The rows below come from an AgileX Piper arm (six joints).
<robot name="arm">
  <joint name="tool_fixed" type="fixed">
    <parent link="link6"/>
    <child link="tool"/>
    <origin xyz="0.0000 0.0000 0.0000" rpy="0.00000 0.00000 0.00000"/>
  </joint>
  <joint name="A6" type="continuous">
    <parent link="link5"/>
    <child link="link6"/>
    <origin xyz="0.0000 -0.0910 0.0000" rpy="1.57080 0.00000 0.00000"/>
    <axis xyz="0 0 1"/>
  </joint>
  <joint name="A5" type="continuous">
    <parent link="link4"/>
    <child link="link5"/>
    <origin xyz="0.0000 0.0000 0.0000" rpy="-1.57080 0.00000 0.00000"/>
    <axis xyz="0 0 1"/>
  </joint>
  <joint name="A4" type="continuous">
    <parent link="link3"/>
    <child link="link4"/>
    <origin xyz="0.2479 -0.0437 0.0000" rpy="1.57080 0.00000 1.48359"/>
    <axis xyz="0 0 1"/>
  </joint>
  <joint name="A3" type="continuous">
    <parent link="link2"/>
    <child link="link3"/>
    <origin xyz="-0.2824 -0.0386 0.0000" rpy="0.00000 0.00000 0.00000"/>
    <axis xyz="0 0 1"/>
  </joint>
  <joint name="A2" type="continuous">
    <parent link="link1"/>
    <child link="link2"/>
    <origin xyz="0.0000 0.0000 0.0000" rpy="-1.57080 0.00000 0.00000"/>
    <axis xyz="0 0 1"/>
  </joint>
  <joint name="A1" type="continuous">
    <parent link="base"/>
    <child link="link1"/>
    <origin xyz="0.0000 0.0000 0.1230" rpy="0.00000 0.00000 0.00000"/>
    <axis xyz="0 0 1"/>
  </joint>
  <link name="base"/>
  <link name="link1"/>
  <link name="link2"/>
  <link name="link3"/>
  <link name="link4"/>
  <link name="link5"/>
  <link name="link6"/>
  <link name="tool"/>
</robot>
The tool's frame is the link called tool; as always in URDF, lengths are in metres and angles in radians. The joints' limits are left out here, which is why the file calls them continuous.
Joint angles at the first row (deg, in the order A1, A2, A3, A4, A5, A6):
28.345, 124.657, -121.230, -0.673, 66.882, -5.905
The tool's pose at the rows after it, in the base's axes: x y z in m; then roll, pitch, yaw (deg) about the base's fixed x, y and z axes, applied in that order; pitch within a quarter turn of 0, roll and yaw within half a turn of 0:
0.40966 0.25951 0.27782 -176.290 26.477 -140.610
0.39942 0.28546 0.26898 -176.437 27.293 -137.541
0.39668 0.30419 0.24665 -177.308 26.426 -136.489
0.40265 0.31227 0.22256 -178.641 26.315 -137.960
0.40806 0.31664 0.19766 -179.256 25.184 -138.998
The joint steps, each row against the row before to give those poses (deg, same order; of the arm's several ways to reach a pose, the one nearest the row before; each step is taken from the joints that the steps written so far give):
4.122, 0.392, 0.002, 0.000, -2.416, 0.001
3.163, 1.209, -0.001, 0.203, -2.001, 0.056
1.853, 2.730, -0.001, 0.469, -1.780, 0.452
0.210, 2.956, -0.001, 0.674, -2.741, 1.143
0.000, 2.916, -0.001, 0.127, -1.760, 0.813

